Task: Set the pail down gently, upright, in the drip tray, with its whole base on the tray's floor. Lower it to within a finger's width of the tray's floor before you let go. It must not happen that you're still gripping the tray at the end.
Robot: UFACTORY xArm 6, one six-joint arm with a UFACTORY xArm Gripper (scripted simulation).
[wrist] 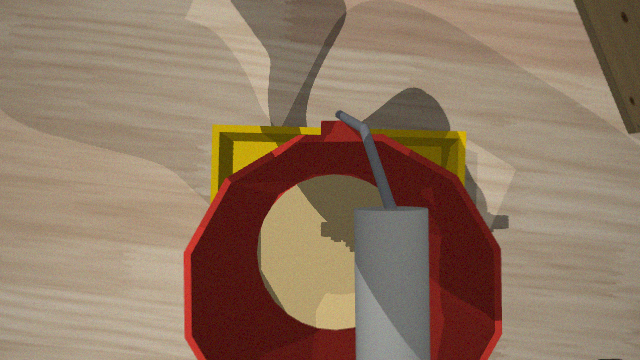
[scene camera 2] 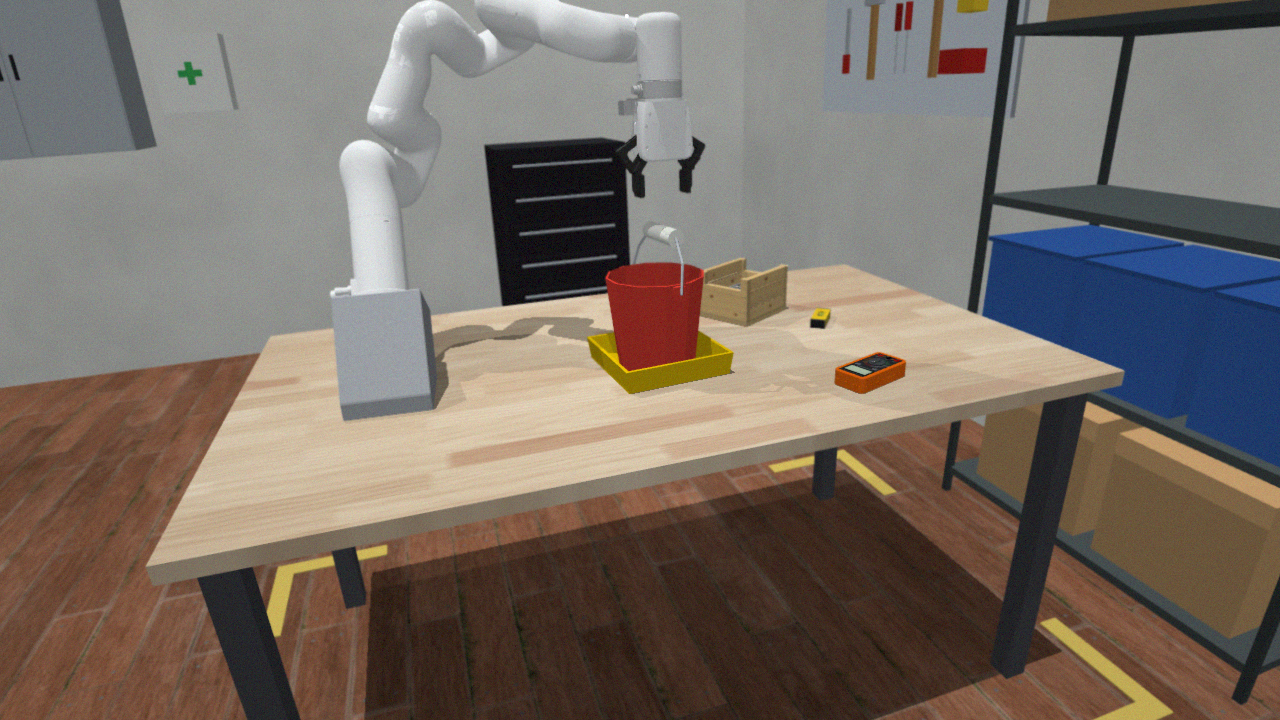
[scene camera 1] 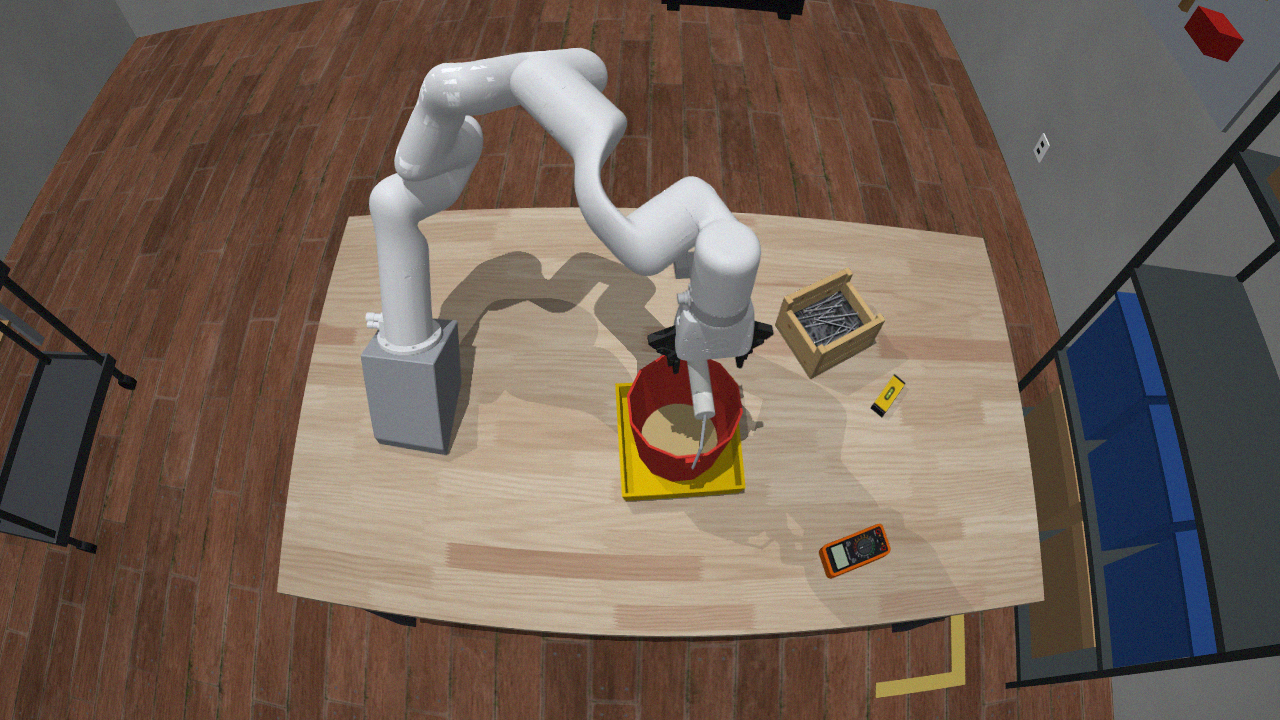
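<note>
Visible: my gripper (scene camera 1: 706, 362). A red pail (scene camera 1: 660, 405), (wrist: 272, 262), (scene camera 2: 655, 325) is visible in scene camera 1, the wrist view and scene camera 2. A yellow drip tray (scene camera 1: 637, 482), (wrist: 233, 146), (scene camera 2: 712, 359) appears in the same views as the pail.
</note>
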